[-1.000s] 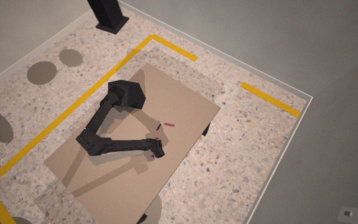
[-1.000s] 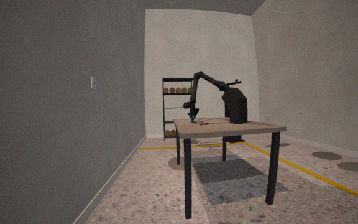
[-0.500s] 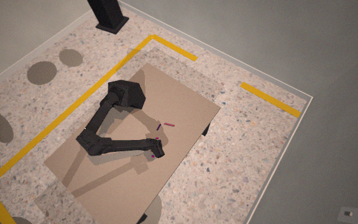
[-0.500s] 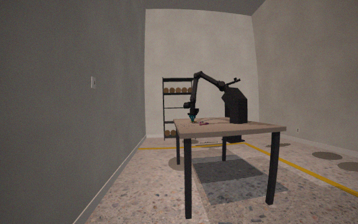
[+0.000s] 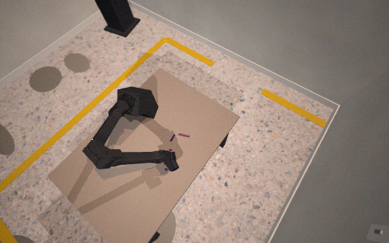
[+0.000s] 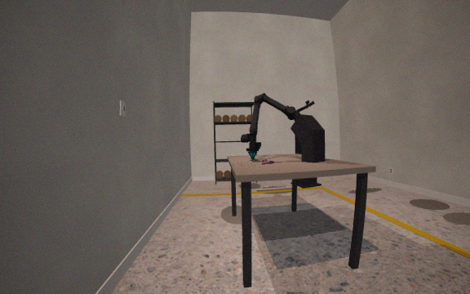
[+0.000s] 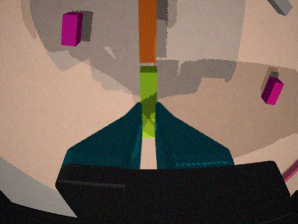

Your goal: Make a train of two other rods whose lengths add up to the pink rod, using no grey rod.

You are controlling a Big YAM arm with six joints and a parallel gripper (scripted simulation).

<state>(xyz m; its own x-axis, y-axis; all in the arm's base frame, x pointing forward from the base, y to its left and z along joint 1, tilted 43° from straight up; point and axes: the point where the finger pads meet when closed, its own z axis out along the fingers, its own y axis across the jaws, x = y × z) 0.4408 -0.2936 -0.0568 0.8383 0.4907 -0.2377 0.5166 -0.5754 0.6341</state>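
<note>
The lime rod is 10 mm below my hand. From my hand the other things lie so: purple rod (170 mm to the left, 100 mm behind, 20 mm below); grey rod (120 mm behind, 20 mm to the left, 20 mm below); orange rod (40 mm behind, 30 mm to the right, 20 mm below).
</note>
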